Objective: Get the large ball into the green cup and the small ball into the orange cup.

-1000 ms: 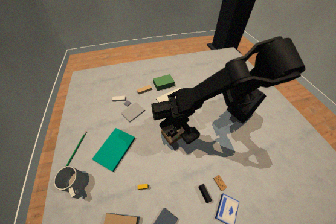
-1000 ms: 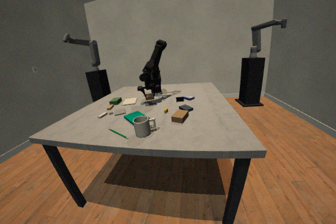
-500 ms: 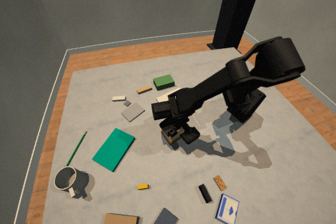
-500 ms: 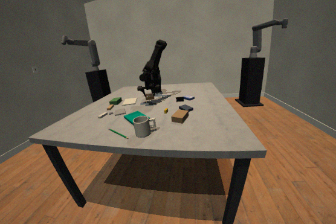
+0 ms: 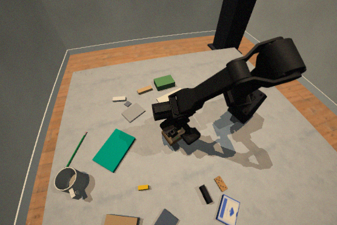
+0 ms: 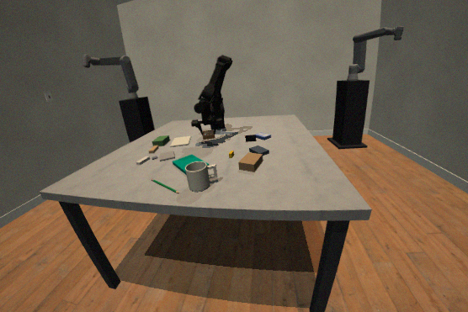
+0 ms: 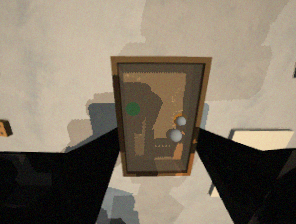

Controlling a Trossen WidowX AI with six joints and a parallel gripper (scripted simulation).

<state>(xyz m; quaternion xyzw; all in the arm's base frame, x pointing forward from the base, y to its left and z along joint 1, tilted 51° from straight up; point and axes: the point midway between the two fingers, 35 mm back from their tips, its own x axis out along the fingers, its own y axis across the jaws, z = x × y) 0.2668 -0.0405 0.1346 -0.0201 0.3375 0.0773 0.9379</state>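
The wooden puzzle is 30 mm below my hand and 10 mm ahead of it. Round my hand: yellow block 200 mm ahead, 160 mm to the left, 80 mm below; then black block 260 mm to the left, 70 mm below, 10 mm behind; then cream pad 220 mm to the right, 90 mm below, 60 mm behind.
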